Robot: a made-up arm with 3 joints. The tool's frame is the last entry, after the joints.
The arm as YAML. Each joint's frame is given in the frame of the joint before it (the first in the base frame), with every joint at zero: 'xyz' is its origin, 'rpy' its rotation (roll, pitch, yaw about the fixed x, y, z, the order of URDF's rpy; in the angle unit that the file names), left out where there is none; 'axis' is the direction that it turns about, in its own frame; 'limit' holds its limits. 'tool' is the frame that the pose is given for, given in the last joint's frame.
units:
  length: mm
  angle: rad
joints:
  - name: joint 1
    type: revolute
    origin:
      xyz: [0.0, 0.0, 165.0]
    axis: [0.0, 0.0, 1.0]
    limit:
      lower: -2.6
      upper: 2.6
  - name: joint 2
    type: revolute
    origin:
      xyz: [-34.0, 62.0, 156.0]
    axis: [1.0, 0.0, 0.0]
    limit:
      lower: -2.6
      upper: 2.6
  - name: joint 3
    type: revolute
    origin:
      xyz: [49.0, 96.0, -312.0]
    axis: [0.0, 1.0, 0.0]
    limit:
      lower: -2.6
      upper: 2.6
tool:
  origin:
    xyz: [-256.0, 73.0, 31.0]
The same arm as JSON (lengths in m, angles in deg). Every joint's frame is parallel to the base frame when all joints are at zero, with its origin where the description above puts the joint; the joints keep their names.
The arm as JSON. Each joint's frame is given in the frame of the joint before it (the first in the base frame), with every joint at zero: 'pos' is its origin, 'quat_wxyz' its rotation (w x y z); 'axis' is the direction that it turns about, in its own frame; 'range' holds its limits. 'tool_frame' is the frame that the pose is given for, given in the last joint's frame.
{
  "length_unit": "m",
  "angle_unit": "deg",
  "joints": [
    {
      "joint": "joint 1",
      "pos": [
        0.0,
        0.0,
        0.165
      ],
      "quat_wxyz": [
        1.0,
        0.0,
        0.0,
        0.0
      ],
      "axis": [
        0.0,
        0.0,
        1.0
      ],
      "range": [
        -148.97,
        148.97
      ]
    },
    {
      "joint": "joint 2",
      "pos": [
        -0.034,
        0.062,
        0.156
      ],
      "quat_wxyz": [
        1.0,
        0.0,
        0.0,
        0.0
      ],
      "axis": [
        1.0,
        0.0,
        0.0
      ],
      "range": [
        -148.97,
        148.97
      ]
    },
    {
      "joint": "joint 3",
      "pos": [
        0.049,
        0.096,
        -0.312
      ],
      "quat_wxyz": [
        1.0,
        0.0,
        0.0,
        0.0
      ],
      "axis": [
        0.0,
        1.0,
        0.0
      ],
      "range": [
        -148.97,
        148.97
      ]
    }
  ],
  "tool_frame": {
    "pos": [
      -0.256,
      0.073,
      0.031
    ],
    "quat_wxyz": [
      1.0,
      0.0,
      0.0,
      0.0
    ]
  }
}

